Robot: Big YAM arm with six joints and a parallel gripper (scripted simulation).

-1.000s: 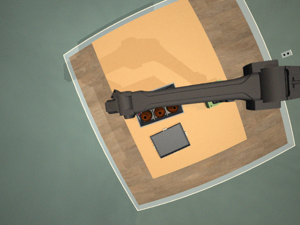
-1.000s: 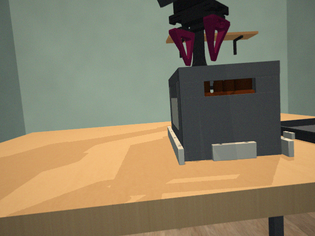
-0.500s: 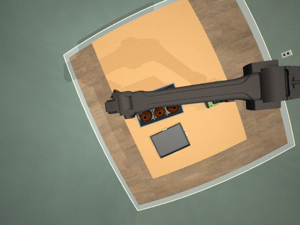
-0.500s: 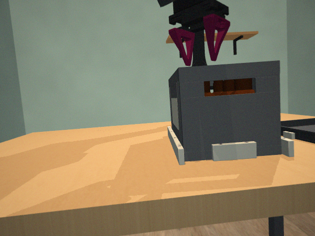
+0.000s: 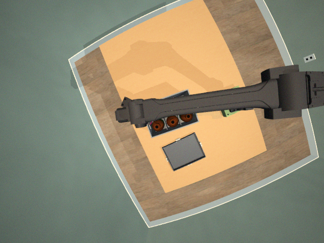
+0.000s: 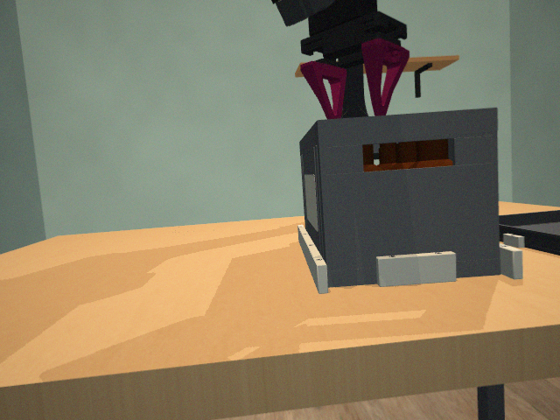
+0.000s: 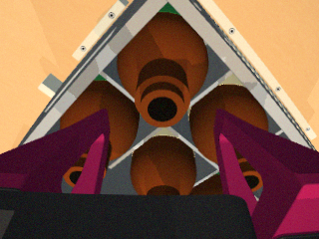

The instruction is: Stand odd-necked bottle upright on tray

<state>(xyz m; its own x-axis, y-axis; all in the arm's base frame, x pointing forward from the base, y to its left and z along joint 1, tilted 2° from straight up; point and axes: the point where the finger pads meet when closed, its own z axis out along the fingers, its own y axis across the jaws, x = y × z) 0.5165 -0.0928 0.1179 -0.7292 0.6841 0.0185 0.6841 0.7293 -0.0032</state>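
Now: the dark grey crate 10 cm below my hand, 9 cm behind it and 4 cm to the left of it. From my hand the other things lie so: grey tray (33 cm to the left, 17 cm below, 11 cm behind).
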